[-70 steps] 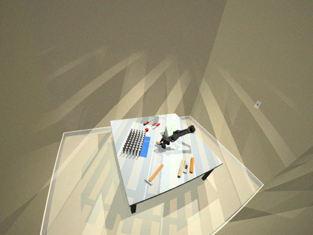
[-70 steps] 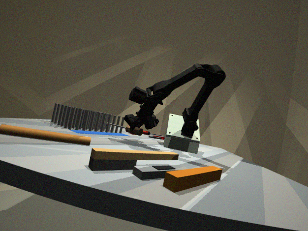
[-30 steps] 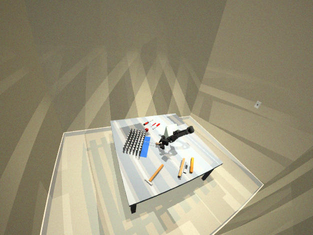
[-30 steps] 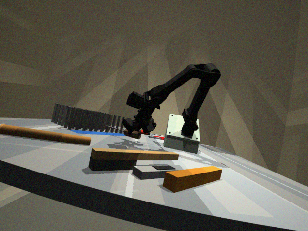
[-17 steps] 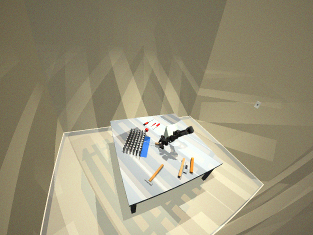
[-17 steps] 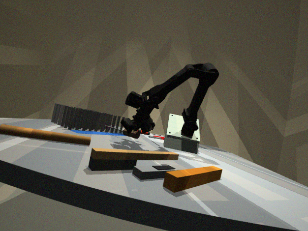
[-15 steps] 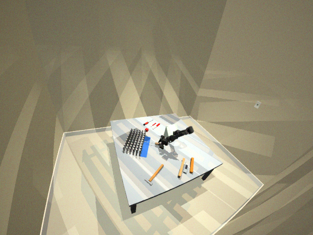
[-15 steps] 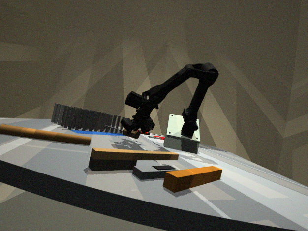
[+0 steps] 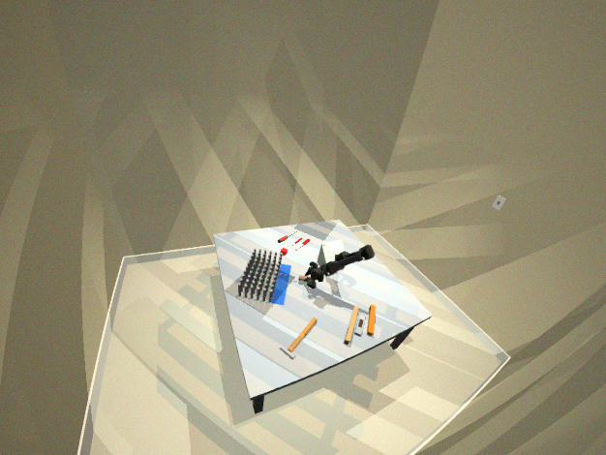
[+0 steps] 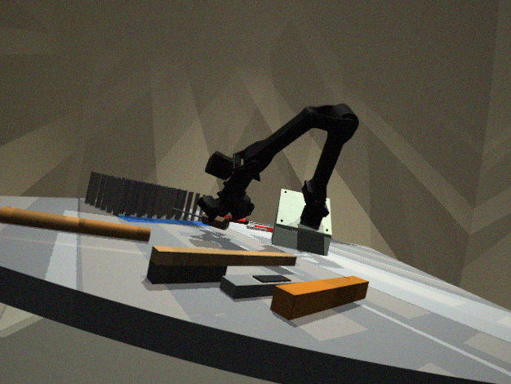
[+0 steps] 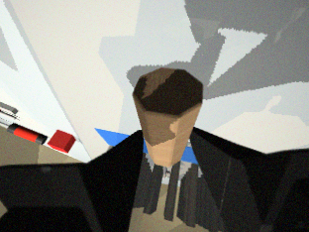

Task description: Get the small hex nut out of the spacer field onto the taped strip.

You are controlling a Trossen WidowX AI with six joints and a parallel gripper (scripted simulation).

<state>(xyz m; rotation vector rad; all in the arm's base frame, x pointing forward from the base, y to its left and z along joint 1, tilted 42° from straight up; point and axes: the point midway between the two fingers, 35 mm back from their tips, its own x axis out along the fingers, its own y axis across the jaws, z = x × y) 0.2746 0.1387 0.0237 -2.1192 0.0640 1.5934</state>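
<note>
My gripper tip is 15 cm short of the blue taped strip, 4 cm above it and 2 cm to the left of it. The rest, counted from my gripper tip: red block: 32 cm to the right, 8 cm ahead, 2 cm below; then hook tool: 9 cm ahead, 4 cm to the right, 1 cm below; then flat grey piece: 40 cm to the left, 25 cm behind, 3 cm below.
</note>
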